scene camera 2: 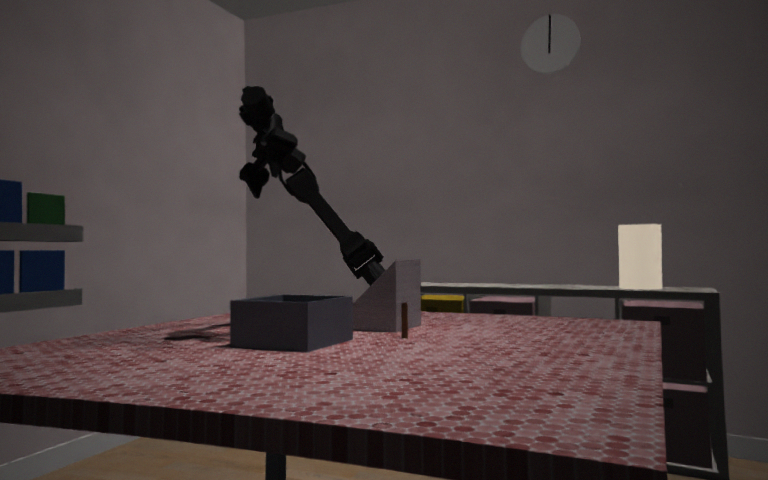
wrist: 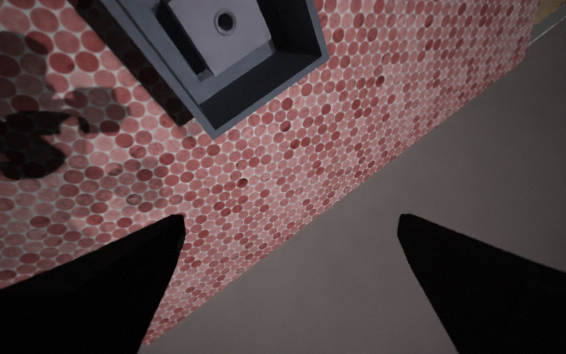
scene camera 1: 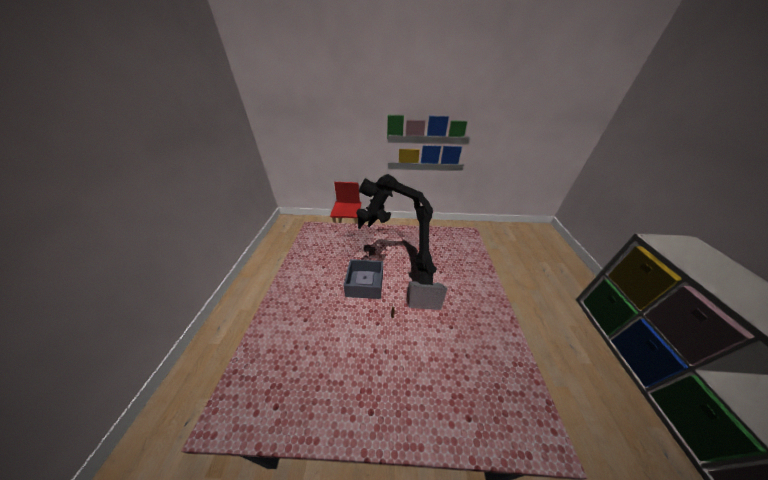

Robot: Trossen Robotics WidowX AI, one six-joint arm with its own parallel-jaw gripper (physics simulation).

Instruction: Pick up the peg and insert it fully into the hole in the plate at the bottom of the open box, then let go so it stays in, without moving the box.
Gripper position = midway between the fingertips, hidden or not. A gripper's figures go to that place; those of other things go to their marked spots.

Scene:
The gripper (scene camera 2: 265, 187) is 141 cm from the lens. A blue-grey box (scene camera 2: 299, 323) is 125 cm from the lens.

